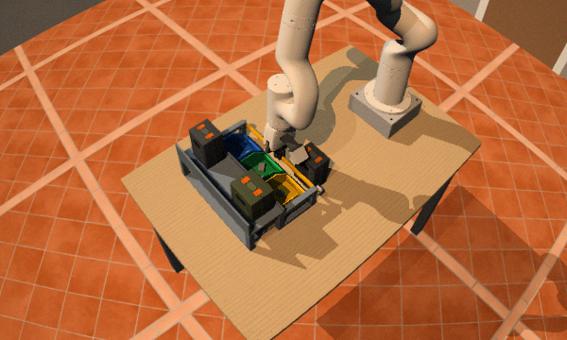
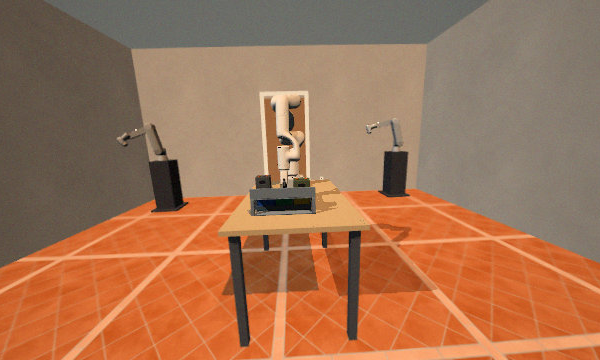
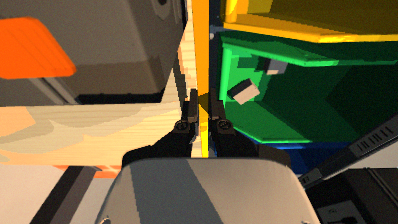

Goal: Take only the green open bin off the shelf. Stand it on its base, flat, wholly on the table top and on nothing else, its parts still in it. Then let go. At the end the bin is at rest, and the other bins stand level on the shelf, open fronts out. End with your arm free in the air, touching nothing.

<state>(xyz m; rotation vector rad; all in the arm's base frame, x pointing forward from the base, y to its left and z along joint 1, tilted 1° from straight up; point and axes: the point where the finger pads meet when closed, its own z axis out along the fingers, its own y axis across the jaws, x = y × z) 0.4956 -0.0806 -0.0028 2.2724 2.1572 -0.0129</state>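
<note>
My hand is 2 cm above the thin yellow rod. From my hand the other things lie so: green bin 10 cm ahead, 1 cm to the right, 3 cm below; yellow bin 11 cm ahead, 11 cm to the left, 3 cm below; dark box 4 cm behind, 11 cm to the left, 1 cm below.
</note>
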